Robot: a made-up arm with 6 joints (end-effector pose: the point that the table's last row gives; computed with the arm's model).
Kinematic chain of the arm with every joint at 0, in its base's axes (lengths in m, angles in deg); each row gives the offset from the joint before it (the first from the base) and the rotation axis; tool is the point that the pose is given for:
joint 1: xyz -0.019 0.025 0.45 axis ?
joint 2: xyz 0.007 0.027 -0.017 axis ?
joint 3: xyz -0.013 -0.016 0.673 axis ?
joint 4: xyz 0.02 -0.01 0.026 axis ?
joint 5: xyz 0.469 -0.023 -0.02 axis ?
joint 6: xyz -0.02 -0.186 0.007 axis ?
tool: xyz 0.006 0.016 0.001
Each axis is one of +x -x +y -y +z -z.
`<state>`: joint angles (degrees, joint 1 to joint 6).
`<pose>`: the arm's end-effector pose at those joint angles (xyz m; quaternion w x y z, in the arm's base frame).
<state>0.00 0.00 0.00 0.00 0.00 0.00</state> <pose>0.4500 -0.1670 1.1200 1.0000 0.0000 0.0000 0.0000</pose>
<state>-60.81 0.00 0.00 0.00 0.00 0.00</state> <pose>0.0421 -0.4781 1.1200 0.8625 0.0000 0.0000 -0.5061</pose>
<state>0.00 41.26 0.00 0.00 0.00 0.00</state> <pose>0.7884 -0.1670 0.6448 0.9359 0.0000 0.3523 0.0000</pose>
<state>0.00 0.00 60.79 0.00 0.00 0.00</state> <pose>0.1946 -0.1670 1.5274 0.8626 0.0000 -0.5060 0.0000</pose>
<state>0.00 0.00 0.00 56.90 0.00 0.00</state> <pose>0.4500 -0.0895 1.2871 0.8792 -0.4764 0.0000 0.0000</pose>
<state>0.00 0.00 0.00 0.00 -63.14 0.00</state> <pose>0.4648 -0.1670 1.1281 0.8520 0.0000 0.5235 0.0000</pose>
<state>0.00 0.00 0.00 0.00 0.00 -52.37</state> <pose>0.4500 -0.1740 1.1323 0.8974 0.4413 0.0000 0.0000</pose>
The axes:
joint 1: +z
joint 2: +y
joint 3: -y
joint 4: -x
joint 5: -y
joint 6: -x

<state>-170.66 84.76 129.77 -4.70 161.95 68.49</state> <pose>-1.0758 0.0530 0.8589 0.5884 0.7688 0.2121 -0.1330</pose>
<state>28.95 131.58 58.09 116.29 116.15 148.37</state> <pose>0.7250 0.5178 -0.4127 0.1847 -0.2225 -0.9525 0.0952</pose>
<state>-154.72 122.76 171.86 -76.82 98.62 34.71</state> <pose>-0.9570 -0.4061 0.3394 0.3791 0.5217 0.6023 0.4706</pose>
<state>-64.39 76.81 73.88 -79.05 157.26 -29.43</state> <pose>0.4789 -1.0067 0.4005 0.1046 0.3460 0.8299 0.4250</pose>
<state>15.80 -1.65 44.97 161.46 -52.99 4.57</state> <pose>0.1638 0.2663 1.5216 0.2375 -0.6421 -0.0497 -0.7272</pose>
